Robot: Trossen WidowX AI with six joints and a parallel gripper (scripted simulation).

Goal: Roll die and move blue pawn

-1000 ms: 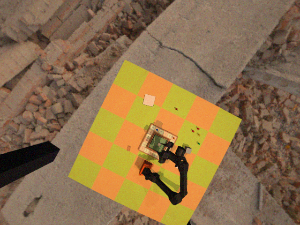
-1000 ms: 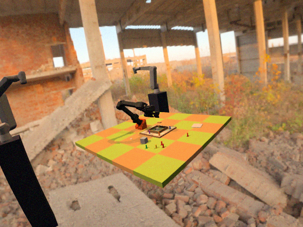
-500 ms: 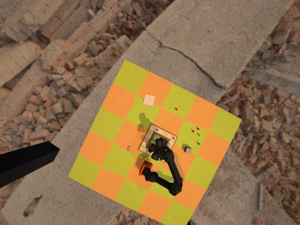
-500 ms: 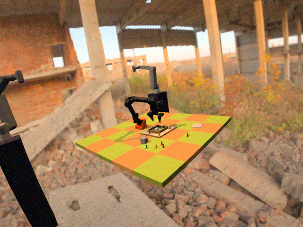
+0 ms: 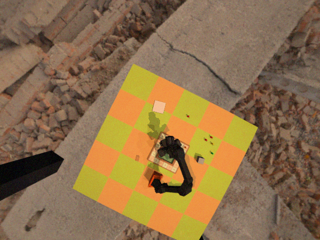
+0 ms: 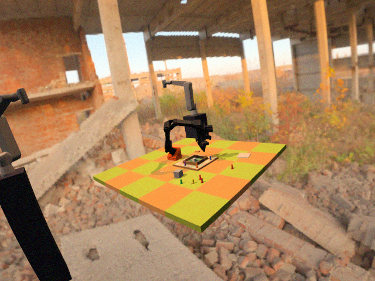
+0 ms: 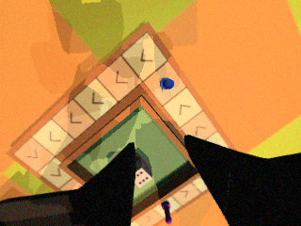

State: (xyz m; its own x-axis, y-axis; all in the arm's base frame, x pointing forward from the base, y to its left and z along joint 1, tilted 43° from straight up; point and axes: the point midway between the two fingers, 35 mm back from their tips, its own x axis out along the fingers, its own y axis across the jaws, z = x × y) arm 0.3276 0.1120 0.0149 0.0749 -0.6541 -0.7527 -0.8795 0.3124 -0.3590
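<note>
Right now my gripper tip is 40 mm short of the blue pawn, 30 mm to the right of it and 70 mm above it. Also, from my gripper tip: green sunken tray 60 mm behind, 50 mm to the right, 90 mm below; die 60 mm behind, 60 mm to the right, 70 mm below; orange pawn 60 mm ahead, 150 mm to the right, 70 mm below.
</note>
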